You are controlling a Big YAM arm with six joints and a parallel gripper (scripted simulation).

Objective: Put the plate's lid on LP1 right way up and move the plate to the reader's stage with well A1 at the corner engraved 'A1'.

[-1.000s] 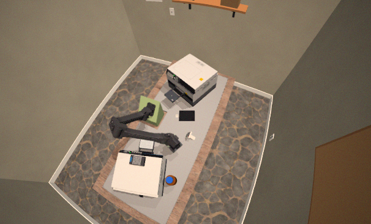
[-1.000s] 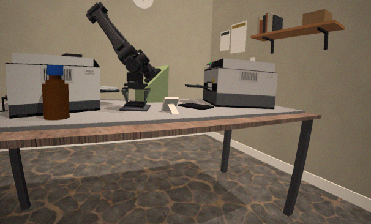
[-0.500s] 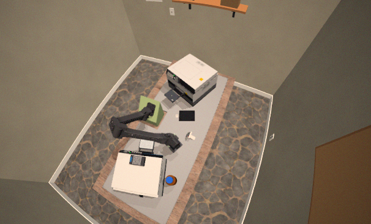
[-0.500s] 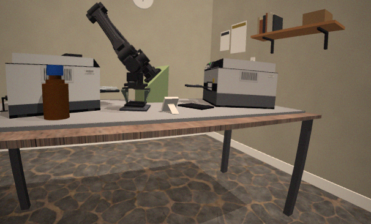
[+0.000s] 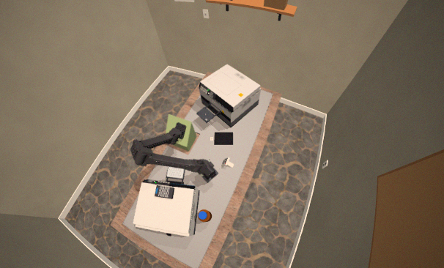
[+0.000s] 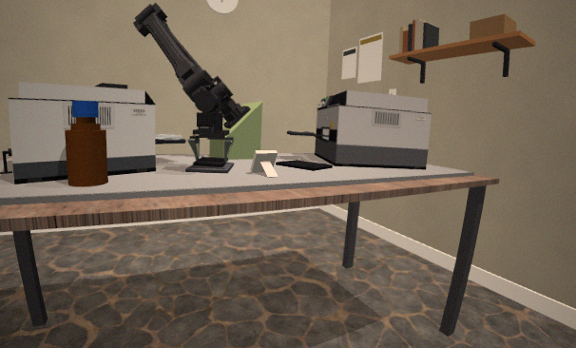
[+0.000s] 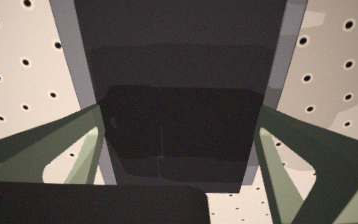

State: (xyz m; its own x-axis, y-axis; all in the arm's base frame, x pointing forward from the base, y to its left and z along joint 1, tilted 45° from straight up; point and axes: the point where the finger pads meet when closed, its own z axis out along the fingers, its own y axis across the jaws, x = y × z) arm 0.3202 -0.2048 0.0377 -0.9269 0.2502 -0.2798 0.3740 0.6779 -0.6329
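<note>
Now: hand right at the dark lid. From my hand the other things lie so: lidded white well plate: 190 mm behind, 130 mm to the right, 60 mm above; then black pad: 330 mm to the left, 20 mm below; then grey pad: 20 mm below.
</note>
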